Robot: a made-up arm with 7 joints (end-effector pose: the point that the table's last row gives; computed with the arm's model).
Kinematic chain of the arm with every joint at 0, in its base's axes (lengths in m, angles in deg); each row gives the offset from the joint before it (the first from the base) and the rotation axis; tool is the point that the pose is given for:
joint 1: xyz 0 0 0.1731 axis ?
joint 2: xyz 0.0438 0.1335 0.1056 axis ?
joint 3: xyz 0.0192 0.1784 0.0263 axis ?
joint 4: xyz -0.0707 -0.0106 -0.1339 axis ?
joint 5: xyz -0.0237 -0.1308 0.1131 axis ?
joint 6: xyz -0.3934 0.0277 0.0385 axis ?
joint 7: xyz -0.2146 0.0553 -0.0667 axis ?
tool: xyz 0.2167 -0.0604 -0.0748
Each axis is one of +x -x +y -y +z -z.
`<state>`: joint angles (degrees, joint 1 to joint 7).
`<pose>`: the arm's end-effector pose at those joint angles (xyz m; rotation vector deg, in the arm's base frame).
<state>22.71 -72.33 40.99 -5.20 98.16 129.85 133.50</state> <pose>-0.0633 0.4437 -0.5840 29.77 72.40 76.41</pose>
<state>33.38 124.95 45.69 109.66 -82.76 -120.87 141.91</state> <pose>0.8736 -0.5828 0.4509 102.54 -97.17 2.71</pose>
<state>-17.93 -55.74 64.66 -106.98 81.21 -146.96 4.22</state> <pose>-0.2909 0.5093 0.0741 26.55 1.36 -19.52</pose>
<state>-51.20 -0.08 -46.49 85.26 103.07 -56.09 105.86</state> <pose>0.1435 -0.3708 0.0466 64.80 -85.02 -62.57</pose>
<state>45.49 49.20 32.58 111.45 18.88 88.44 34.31</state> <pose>-0.1416 0.1210 -0.3005 -71.49 -54.02 -56.27</pose>
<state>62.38 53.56 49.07 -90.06 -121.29 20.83 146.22</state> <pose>-0.3202 -0.0894 0.7472 -76.66 12.39 -123.04</pose>
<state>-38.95 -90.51 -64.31 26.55 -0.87 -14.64 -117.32</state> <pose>-0.2136 -0.7433 0.4828 43.80 -43.94 -132.24</pose>
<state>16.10 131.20 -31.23 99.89 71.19 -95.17 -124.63</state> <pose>-0.2716 0.4423 0.4500 -0.16 171.35 17.01</pose>
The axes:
joint 1: -x
joint 2: -z
joint 3: -y
joint 4: -x
joint 5: -y
joint 6: +x
joint 7: -z

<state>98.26 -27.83 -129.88 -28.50 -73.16 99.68 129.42</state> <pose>0.7880 -0.0725 -0.1155 -32.04 17.76 30.20</pose>
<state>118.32 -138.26 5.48 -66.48 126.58 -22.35 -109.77</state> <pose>-0.6094 -0.0271 0.0680 -10.16 38.01 119.51</pose>
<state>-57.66 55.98 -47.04 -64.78 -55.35 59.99 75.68</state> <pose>-0.4302 -0.3568 0.6976 -62.95 -106.99 -11.43</pose>
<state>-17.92 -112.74 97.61 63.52 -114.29 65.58 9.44</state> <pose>-0.5060 -0.2034 0.2559 69.41 49.58 32.08</pose>
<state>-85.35 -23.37 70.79 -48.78 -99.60 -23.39 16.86</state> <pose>0.1379 -0.0849 -0.0606 54.82 -34.92 52.71</pose>
